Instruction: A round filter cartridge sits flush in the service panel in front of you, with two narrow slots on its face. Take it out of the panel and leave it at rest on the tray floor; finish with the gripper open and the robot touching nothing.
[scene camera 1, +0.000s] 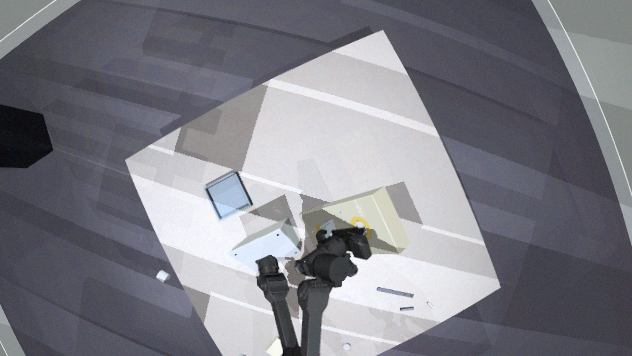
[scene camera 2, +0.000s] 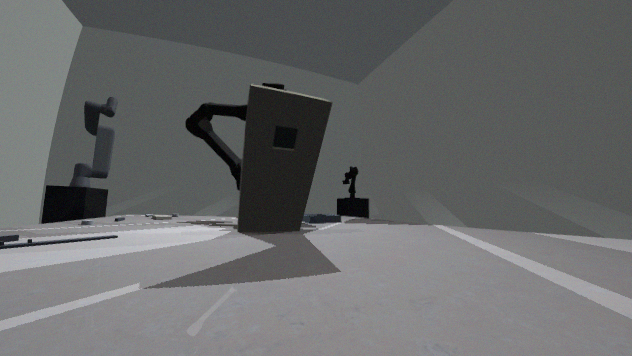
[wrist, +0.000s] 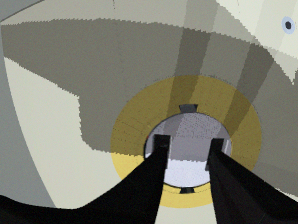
In view: my gripper (scene camera 1: 360, 228), a round filter cartridge (wrist: 190, 137) and a cream service panel (scene camera 1: 386, 235).
My gripper also shows in the wrist view (wrist: 188, 156). The cream service panel also shows in the wrist view (wrist: 89, 89). Scene camera 2 does not show the round filter cartridge, which is hidden by the cream service panel.
